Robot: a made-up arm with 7 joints. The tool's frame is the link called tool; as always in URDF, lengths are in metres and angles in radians. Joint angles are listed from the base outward.
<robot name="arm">
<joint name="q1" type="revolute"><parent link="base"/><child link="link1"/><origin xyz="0.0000 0.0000 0.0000" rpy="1.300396 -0.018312 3.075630"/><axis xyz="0 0 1"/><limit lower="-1.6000" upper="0.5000"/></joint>
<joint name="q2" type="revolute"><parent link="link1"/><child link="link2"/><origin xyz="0.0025 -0.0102 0.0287" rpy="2.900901 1.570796 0.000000"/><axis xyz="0 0 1"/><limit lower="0.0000" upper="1.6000"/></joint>
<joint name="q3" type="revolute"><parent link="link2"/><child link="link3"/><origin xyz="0.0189 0.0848 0.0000" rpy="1.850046 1.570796 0.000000"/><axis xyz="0 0 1"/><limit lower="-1.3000" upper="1.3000"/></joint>
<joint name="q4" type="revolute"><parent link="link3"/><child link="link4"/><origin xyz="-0.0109 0.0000 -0.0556" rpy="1.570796 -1.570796 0.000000"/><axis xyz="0 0 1"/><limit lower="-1.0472" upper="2.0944"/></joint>
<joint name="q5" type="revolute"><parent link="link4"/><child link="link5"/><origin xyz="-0.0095 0.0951 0.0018" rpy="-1.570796 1.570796 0.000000"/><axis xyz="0 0 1"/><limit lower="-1.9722" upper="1.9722"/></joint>
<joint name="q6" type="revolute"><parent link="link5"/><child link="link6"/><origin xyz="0.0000 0.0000 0.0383" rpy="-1.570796 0.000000 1.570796"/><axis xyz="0 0 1"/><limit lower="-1.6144" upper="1.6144"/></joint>
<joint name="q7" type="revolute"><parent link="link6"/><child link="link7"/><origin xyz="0.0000 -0.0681 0.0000" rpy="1.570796 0.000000 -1.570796"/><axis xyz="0 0 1"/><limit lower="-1.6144" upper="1.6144"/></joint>
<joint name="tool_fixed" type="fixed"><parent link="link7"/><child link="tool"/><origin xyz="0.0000 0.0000 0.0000" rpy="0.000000 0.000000 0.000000"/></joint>
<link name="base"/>
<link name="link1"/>
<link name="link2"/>
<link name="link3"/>
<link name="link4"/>
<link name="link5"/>
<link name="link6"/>
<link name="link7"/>
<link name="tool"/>
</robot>
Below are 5 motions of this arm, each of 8 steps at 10 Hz.
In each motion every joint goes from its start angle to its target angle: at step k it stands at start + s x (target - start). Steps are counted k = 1, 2, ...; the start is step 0. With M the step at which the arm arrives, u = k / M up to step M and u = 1 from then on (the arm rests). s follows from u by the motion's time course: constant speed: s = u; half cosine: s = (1 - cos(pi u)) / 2; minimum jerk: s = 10 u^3 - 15 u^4 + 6 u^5.
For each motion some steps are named. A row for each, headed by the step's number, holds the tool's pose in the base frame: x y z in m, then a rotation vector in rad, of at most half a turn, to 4 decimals.
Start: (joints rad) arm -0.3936 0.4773 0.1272 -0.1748 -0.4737 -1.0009 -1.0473
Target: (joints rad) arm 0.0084 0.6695 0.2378 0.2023 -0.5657 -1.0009 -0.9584
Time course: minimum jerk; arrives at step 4
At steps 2, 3, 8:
2: 0.1766 0.1346 -0.0653 0.5959 -0.8739 -0.8363
3: 0.1578 0.1704 -0.0960 0.5668 -0.5942 -0.7319
8: 0.1509 0.1799 -0.1027 0.5625 -0.5231 -0.7021

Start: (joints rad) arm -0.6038 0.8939 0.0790 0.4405 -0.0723 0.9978 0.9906
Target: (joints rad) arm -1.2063 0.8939 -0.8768 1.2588 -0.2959 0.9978 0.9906
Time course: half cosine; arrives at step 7
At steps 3, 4, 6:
3: 0.2369 0.2105 -0.1310 1.2057 0.7560 1.3552
4: 0.2397 0.2135 -0.1320 1.3316 0.8112 1.3511
6: 0.2381 0.2295 -0.1135 1.5166 0.8631 1.4485

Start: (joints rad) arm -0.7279 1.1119 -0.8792 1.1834 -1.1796 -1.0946 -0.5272
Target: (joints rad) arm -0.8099 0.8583 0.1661 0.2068 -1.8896 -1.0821 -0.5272
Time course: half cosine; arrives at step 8
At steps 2, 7, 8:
2: 0.2203 0.2319 -0.0780 0.4717 -0.4421 -0.1528
7: 0.2192 0.2016 0.0233 -0.7078 -1.6250 0.0478
8: 0.2157 0.2021 0.0278 -0.7599 -1.6749 0.0452

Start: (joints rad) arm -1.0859 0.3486 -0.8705 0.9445 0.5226 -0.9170 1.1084
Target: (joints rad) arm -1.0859 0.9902 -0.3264 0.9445 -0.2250 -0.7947 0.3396
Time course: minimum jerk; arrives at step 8
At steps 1, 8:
1: 0.2548 -0.0496 -0.1492 0.5471 -1.0619 -0.2693
8: 0.2811 0.1677 -0.0017 0.7036 -0.7739 0.3250

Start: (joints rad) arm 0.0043 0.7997 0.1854 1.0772 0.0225 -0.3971 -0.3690
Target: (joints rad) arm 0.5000 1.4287 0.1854 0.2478 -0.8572 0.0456 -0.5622
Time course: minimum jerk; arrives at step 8
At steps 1, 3, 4, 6, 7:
1: 0.0636 0.2725 -0.2161 0.6155 0.9352 0.0116
3: 0.0744 0.2935 -0.1729 0.6251 0.8736 0.0527
4: 0.0892 0.2969 -0.1417 0.6013 0.8331 0.0128
6: 0.1195 0.2733 -0.1114 0.4750 0.8460 -0.1995
7: 0.1251 0.2638 -0.1096 0.4312 0.8687 -0.2643

